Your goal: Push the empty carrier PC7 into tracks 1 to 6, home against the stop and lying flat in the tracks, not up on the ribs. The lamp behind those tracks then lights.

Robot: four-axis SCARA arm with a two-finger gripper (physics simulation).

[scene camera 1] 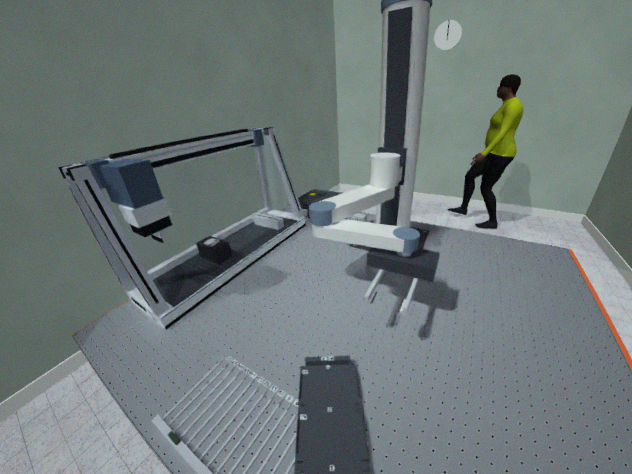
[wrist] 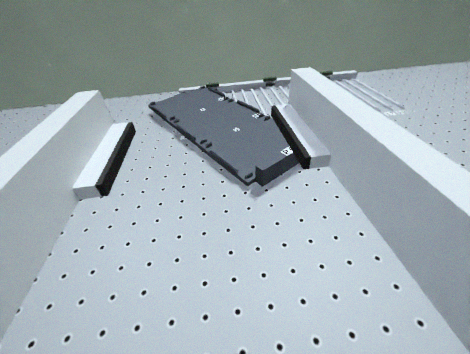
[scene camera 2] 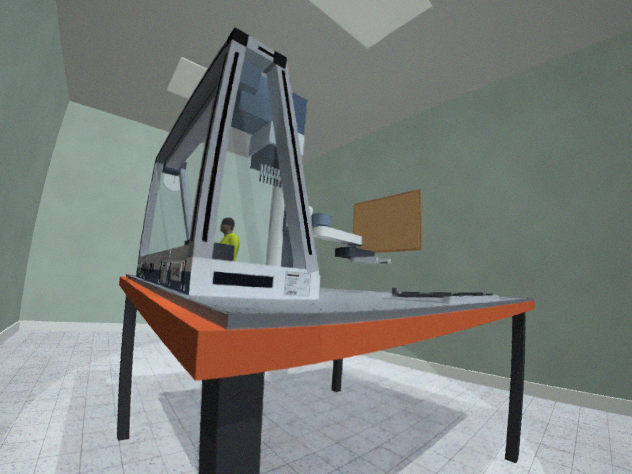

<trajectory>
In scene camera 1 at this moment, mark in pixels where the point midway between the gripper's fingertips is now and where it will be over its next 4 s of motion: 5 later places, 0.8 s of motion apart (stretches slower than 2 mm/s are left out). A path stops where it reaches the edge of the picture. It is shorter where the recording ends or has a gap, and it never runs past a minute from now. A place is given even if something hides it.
My gripper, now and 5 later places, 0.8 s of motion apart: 384, 305; 347, 259; 326, 285; 273, 300; 279, 328; 284, 337
</trajectory>
